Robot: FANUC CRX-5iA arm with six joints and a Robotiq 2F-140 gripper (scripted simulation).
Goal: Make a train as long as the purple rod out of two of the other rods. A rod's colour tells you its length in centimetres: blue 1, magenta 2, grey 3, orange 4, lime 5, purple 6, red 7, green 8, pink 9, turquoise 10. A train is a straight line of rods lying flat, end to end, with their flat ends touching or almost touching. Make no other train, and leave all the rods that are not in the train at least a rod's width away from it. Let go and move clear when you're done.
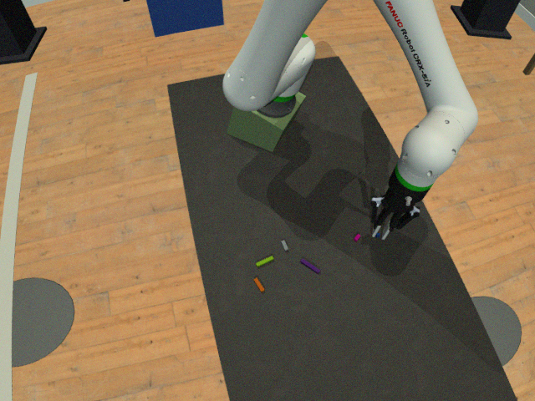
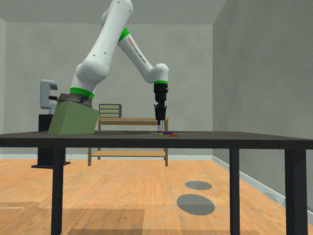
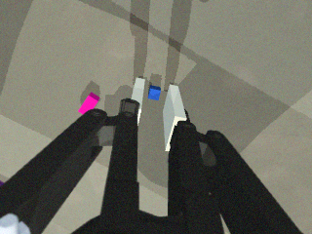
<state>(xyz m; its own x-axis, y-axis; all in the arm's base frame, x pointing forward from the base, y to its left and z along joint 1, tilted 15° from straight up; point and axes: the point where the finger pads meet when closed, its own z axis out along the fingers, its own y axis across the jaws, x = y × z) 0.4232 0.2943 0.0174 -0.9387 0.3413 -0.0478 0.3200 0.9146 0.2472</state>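
The blue rod lies 40 mm below my hand. Round my hand: magenta rod (60 mm to the right, 40 mm below); then grey rod (270 mm to the right, 40 mm below, 20 mm ahead); then purple rod (210 mm to the right, 80 mm ahead, 40 mm below).
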